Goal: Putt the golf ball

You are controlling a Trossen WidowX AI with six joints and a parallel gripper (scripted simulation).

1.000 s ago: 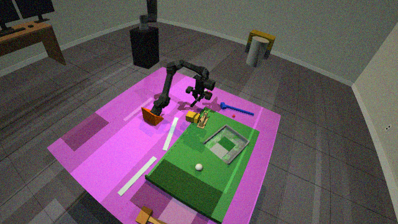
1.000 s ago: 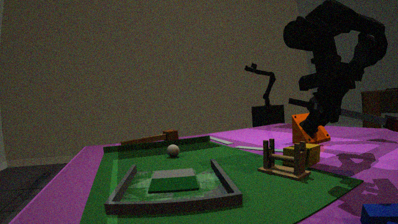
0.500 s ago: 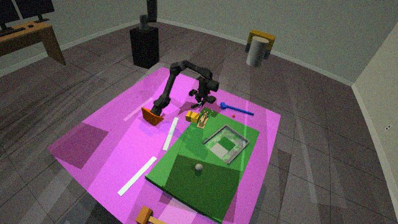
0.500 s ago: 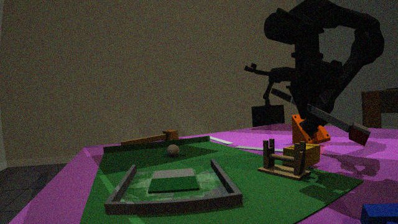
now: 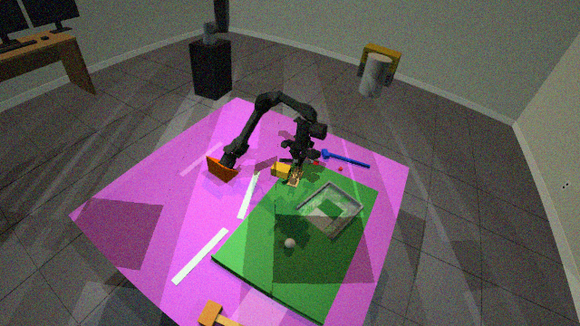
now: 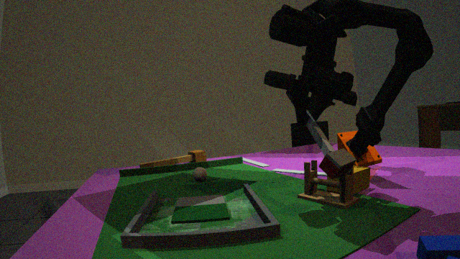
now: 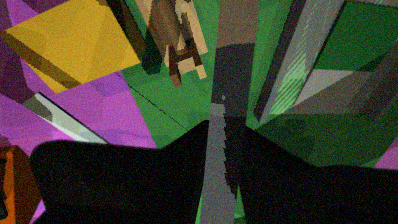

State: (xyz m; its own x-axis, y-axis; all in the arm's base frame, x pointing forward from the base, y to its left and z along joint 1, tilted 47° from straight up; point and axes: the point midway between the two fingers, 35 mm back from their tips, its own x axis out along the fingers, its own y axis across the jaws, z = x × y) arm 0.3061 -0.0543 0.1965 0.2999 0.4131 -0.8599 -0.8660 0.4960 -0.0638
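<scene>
Right now the red putter is 3 cm to the left of my gripper tip and 2 cm above it. From my gripper tip the other things lie so: yellow block (11 cm below, 10 cm behind, 5 cm to the left); green mat (17 cm to the right, 14 cm below, 14 cm ahead); small wooden rack (10 cm below, 5 cm to the left, 1 cm behind).
</scene>
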